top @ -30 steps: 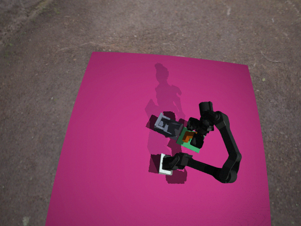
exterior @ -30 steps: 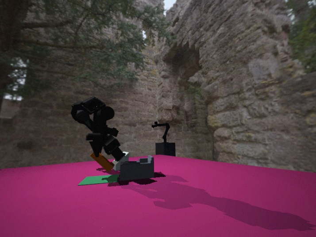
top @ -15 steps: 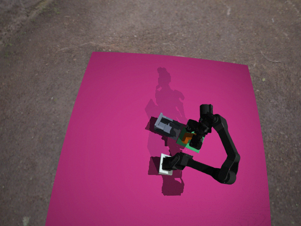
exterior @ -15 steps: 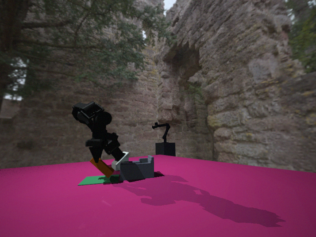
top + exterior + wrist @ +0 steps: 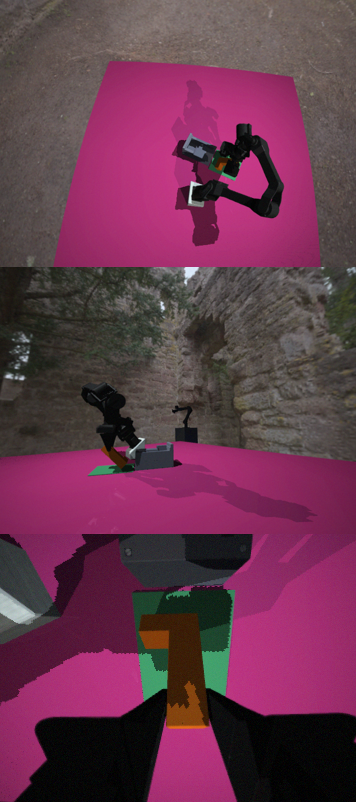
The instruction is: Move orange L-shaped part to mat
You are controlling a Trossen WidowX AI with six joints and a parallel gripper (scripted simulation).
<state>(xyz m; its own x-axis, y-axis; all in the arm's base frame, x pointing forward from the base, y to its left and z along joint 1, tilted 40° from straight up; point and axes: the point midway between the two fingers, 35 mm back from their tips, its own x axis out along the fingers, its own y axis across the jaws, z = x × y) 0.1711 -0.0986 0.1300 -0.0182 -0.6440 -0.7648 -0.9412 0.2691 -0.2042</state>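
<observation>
The orange L-shaped part lies 3 cm to the left of my gripper tip and 3 cm below it. Round my gripper tip: green mat: 1 cm ahead, 2 cm to the left, 9 cm below.
</observation>
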